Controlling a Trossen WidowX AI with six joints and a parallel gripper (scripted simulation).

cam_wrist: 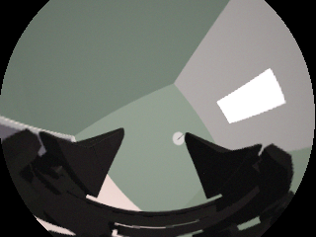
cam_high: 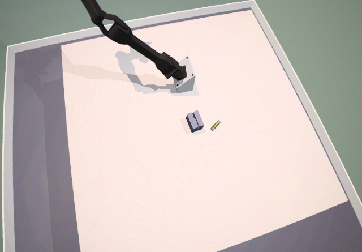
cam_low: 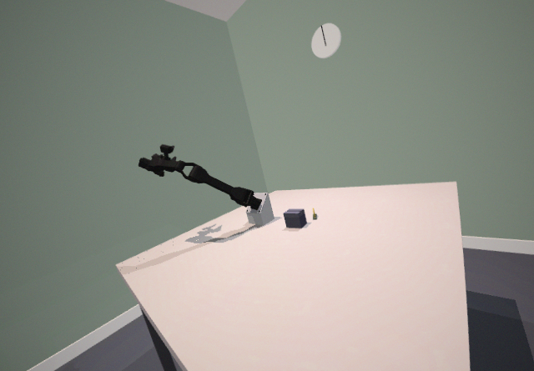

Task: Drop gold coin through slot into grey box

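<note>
My gripper tip is now 680 mm short of the gold coin, 500 mm above it and 390 mm to the right of it.
</note>
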